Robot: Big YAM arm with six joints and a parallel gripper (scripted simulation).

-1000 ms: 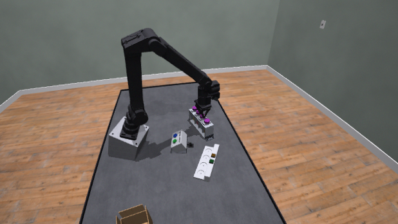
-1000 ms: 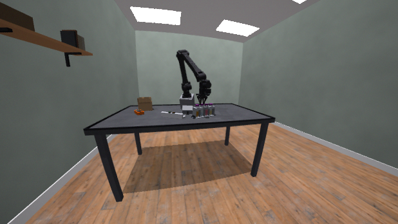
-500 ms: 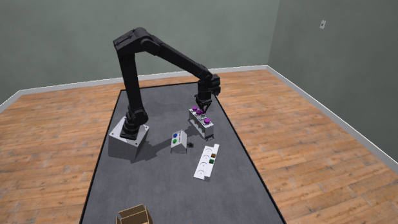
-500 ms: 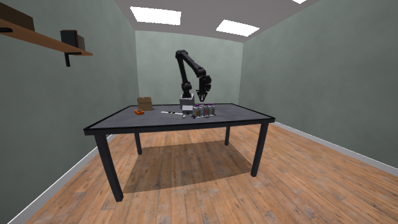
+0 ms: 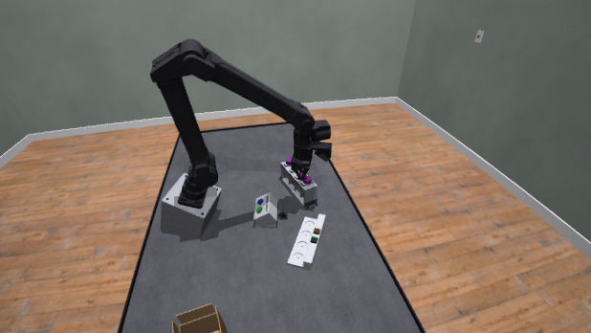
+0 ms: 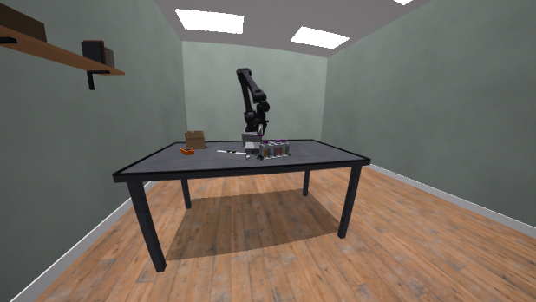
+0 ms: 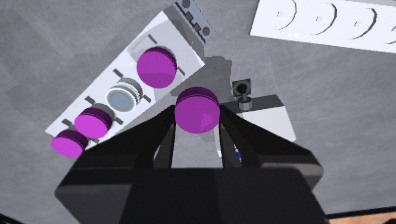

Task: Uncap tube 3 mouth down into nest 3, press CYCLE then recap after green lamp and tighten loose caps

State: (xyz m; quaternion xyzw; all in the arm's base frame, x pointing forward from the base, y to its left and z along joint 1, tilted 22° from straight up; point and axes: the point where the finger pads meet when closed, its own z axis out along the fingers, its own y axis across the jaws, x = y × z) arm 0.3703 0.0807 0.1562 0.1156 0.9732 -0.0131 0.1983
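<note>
Right now the green key is 17 cm behind my hand, 10 cm below it and 7 cm to the right of it. Round my hand: blue key (17 cm behind, 10 cm below, 3 cm to the right); then key housing (15 cm behind, 11 cm below, 5 cm to the right); then cap (1 cm below).
</note>
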